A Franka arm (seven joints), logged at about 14 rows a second.
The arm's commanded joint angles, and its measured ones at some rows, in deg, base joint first. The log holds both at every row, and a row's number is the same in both.
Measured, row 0:
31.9 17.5 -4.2 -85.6 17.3 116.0 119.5
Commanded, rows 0 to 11:
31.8 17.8 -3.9 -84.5 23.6 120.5 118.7
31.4 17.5 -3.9 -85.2 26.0 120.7 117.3
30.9 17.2 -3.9 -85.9 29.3 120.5 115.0
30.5 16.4 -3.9 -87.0 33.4 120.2 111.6
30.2 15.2 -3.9 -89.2 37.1 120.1 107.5
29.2 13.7 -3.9 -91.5 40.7 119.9 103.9
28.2 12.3 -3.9 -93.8 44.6 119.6 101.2
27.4 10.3 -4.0 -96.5 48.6 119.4 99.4
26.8 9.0 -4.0 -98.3 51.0 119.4 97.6
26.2 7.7 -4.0 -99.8 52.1 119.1 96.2
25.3 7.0 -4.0 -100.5 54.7 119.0 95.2
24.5 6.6 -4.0 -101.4 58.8 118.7 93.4
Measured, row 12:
26.2 10.6 -4.6 -96.8 53.4 119.3 96.6
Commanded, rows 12 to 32:
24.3 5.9 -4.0 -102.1 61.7 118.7 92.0
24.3 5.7 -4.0 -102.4 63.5 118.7 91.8
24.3 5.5 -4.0 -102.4 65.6 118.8 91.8
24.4 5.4 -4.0 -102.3 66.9 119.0 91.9
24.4 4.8 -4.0 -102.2 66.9 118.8 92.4
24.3 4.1 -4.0 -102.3 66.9 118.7 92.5
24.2 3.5 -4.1 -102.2 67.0 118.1 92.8
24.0 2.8 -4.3 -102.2 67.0 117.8 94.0
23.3 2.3 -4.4 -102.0 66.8 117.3 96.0
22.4 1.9 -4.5 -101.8 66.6 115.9 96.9
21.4 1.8 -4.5 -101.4 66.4 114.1 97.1
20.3 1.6 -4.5 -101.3 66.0 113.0 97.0
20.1 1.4 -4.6 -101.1 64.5 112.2 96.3
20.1 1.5 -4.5 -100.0 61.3 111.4 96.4
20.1 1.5 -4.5 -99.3 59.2 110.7 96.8
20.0 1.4 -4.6 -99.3 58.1 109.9 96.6
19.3 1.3 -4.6 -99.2 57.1 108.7 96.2
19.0 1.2 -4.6 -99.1 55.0 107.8 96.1
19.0 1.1 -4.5 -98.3 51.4 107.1 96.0
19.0 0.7 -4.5 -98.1 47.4 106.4 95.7
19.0 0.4 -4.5 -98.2 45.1 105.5 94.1
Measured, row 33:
20.0 1.5 -5.2 -98.8 49.6 108.0 95.7
